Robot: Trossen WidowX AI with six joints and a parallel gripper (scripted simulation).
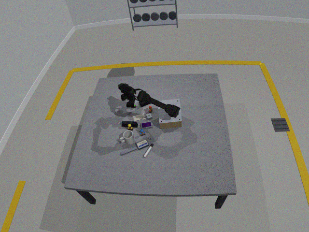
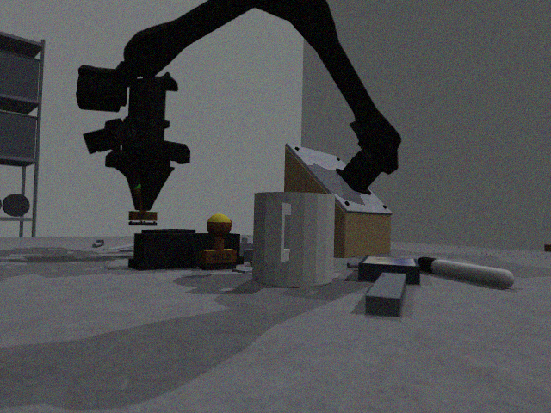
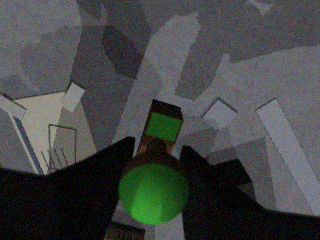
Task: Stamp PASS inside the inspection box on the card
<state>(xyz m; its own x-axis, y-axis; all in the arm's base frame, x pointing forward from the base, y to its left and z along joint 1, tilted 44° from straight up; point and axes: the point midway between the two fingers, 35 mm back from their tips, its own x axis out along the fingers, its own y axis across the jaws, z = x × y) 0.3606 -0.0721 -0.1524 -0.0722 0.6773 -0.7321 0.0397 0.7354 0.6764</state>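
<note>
My gripper tip is now 19 cm to the right of the purple ink pad, 12 cm past it and 6 cm above it. Round my gripper tip: green-knobbed stamp: right at my gripper tip; red-knobbed stamp: 15 cm behind, 5 cm below, 2 cm to the left; cream card: 9 cm to the left, 7 cm below, 5 cm behind.
</note>
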